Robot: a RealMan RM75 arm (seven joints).
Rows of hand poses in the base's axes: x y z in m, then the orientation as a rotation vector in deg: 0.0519 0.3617 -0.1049 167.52 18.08 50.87; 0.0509 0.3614 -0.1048 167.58 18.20 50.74; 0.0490 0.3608 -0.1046 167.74 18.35 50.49; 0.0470 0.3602 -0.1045 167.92 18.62 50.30; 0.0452 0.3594 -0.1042 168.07 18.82 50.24; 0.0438 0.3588 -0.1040 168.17 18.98 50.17; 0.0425 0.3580 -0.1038 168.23 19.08 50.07; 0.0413 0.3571 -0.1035 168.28 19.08 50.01; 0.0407 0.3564 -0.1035 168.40 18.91 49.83; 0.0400 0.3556 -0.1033 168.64 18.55 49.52
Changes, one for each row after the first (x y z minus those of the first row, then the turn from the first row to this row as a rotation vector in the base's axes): -0.0010 -0.0003 0.0001 0.00 0.10 0.08; -0.0029 -0.0009 0.0003 0.05 0.30 0.18; -0.0049 -0.0015 0.0004 0.12 0.47 0.37; -0.0067 -0.0023 0.0007 0.22 0.55 0.52; -0.0081 -0.0029 0.0009 0.28 0.63 0.64; -0.0094 -0.0037 0.0011 0.29 0.70 0.71; -0.0106 -0.0046 0.0014 0.32 0.75 0.71; -0.0112 -0.0053 0.0014 0.38 0.89 0.61; -0.0119 -0.0061 0.0016 0.53 1.13 0.39
